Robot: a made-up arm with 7 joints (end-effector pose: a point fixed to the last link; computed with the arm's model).
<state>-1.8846 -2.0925 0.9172 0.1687 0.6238 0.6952 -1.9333</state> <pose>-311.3 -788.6 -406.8 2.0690 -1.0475 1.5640</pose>
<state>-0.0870 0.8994 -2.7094 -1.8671 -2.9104 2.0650 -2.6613</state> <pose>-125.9 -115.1 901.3 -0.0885 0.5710 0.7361</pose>
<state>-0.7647 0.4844 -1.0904 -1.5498 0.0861 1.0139 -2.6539</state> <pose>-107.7 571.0 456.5 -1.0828 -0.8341 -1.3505</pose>
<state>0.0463 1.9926 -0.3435 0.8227 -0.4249 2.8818 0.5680</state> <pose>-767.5 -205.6 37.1 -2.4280 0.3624 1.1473</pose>
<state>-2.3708 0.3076 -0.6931 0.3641 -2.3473 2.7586 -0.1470</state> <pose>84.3 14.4 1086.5 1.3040 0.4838 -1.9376</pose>
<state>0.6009 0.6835 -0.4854 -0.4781 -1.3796 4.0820 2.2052</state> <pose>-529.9 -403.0 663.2 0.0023 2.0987 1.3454</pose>
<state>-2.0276 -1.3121 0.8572 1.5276 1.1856 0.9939 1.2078</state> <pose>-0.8 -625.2 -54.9 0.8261 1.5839 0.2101</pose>
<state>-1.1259 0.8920 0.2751 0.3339 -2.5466 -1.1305 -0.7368</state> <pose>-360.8 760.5 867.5 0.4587 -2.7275 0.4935</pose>
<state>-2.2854 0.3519 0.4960 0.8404 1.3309 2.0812 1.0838</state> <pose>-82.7 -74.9 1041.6 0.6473 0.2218 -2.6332</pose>
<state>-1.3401 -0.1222 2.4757 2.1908 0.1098 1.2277 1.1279</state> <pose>251.4 362.6 632.4 -2.4351 0.1296 -0.2113</pose>
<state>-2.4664 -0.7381 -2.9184 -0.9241 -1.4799 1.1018 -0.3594</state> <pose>-743.2 -431.7 414.3 -0.1542 -2.0056 2.0533</pose>
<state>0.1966 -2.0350 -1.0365 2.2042 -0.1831 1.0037 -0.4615</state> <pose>300.2 -529.8 -80.5 1.4933 0.2331 -1.9112</pose>
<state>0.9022 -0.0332 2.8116 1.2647 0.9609 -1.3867 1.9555</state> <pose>-296.2 -386.0 738.1 0.5412 2.0394 0.8243</pose>
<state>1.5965 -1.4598 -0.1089 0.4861 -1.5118 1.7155 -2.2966</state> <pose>-145.9 969.8 279.6 -1.8744 0.7035 0.6356</pose>
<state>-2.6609 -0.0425 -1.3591 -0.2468 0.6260 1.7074 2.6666</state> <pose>145.9 34.5 1181.2 0.4165 -0.1780 2.4003</pose>
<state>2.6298 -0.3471 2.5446 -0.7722 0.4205 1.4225 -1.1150</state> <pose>-472.2 462.1 862.0 -0.9843 0.0579 1.1417</pose>
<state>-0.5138 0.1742 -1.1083 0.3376 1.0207 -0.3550 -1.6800</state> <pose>-166.0 -323.3 1280.7 1.8136 0.8699 0.8714</pose>
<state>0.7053 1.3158 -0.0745 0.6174 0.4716 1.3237 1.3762</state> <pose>-511.5 -741.1 721.0 0.3845 -0.2956 -0.6514</pose>
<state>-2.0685 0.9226 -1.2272 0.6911 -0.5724 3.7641 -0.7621</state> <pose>54.5 684.0 684.8 -0.6218 1.5764 -1.4972</pose>
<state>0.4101 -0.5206 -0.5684 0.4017 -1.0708 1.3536 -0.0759</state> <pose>524.2 246.9 1130.2 0.8610 0.5892 1.5377</pose>
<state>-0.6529 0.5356 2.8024 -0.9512 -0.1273 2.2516 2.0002</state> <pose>-56.9 -114.2 941.9 1.1851 -0.0604 0.8949</pose>
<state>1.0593 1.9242 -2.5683 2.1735 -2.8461 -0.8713 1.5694</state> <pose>330.4 -433.1 -224.2 1.5180 -0.9465 -0.3981</pose>
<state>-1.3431 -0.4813 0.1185 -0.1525 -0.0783 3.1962 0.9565</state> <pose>-95.2 -341.4 971.5 -0.7639 1.5576 2.2497</pose>
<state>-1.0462 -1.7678 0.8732 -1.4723 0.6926 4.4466 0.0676</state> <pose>119.5 -812.0 353.7 -2.2720 0.3984 -0.2649</pose>
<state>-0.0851 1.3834 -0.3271 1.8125 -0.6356 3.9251 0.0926</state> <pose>-426.9 -255.1 610.8 -2.0380 0.8579 1.6372</pose>
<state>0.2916 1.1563 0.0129 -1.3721 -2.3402 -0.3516 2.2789</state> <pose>-623.4 -166.9 -83.5 1.6104 0.7302 1.0409</pose>
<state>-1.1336 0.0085 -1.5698 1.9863 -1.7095 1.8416 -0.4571</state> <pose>-379.9 -425.8 734.8 2.0678 -0.3855 -0.8107</pose>
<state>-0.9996 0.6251 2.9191 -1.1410 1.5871 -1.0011 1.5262</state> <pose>-413.7 -6.3 1126.5 -1.1198 -2.2267 0.0824</pose>
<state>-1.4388 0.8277 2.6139 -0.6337 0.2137 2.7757 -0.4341</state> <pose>-132.9 352.0 909.2 0.9194 0.7521 -1.6440</pose>
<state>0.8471 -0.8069 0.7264 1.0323 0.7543 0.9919 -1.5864</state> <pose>474.3 752.5 486.8 -0.8371 -1.7466 -0.9205</pose>
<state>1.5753 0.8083 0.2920 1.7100 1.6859 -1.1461 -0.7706</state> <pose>-275.7 27.8 779.2 0.9250 -2.2573 1.0624</pose>
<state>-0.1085 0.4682 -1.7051 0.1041 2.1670 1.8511 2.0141</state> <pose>-462.9 -273.2 1048.1 0.4299 -0.6538 -0.6934</pose>
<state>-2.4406 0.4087 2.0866 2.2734 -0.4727 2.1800 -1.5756</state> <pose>471.9 -2.7 582.5 1.0293 1.7376 0.4605</pose>
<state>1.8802 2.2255 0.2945 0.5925 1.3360 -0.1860 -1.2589</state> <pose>180.2 -972.3 34.4 2.0920 -0.2857 -2.1369</pose>
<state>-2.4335 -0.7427 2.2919 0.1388 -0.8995 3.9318 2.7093</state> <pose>-475.5 -400.7 806.6 -0.3520 -2.4005 -1.4650</pose>
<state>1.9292 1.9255 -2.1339 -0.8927 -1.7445 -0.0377 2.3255</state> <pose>-48.4 -891.1 313.8 -1.3465 -1.9295 0.3460</pose>
